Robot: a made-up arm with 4 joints.
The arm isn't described. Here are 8 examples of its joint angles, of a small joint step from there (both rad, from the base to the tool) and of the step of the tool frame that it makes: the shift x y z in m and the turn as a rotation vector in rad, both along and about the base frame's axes.
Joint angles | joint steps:
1: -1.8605 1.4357 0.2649 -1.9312 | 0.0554 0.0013 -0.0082 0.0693
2: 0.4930 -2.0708 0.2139 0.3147 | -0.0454 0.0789 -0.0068 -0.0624
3: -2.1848 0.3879 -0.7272 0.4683 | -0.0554 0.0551 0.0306 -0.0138
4: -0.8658 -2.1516 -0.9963 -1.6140 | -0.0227 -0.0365 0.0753 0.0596
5: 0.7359 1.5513 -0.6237 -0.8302 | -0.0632 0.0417 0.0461 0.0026
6: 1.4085 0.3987 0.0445 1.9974 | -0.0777 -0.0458 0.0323 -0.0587
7: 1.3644 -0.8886 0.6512 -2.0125 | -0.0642 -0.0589 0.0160 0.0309
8: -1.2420 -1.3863 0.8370 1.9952 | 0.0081 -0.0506 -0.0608 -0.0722
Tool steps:
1: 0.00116 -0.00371 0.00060 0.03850 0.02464 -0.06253
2: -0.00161 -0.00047 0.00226 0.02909 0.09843 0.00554
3: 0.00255 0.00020 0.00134 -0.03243 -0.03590 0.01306
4: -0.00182 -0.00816 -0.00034 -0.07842 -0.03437 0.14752
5: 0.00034 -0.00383 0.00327 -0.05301 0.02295 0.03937
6: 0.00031 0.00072 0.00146 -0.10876 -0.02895 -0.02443
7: -0.00188 0.00510 -0.00181 -0.14407 -0.01072 -0.01917
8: -0.00218 -0.00385 -0.00333 0.00595 0.08473 -0.07772
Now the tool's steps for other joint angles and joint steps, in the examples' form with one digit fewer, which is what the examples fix.
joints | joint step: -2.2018 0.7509 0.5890 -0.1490 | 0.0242 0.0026 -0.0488 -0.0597
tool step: 0.0000 0.0035 -0.0020 0.1183 0.0218 0.0370
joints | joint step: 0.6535 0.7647 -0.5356 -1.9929 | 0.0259 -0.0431 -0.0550 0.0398
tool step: -0.0001 -0.0005 0.0011 0.0208 -0.0300 0.0186
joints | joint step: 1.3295 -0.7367 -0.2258 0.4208 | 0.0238 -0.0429 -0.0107 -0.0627
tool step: -0.0032 0.0005 0.0025 0.0508 -0.0585 0.0021
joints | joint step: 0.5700 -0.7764 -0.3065 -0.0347 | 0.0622 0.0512 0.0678 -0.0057
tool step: 0.0050 -0.0041 0.0021 0.0445 0.0025 -0.0519
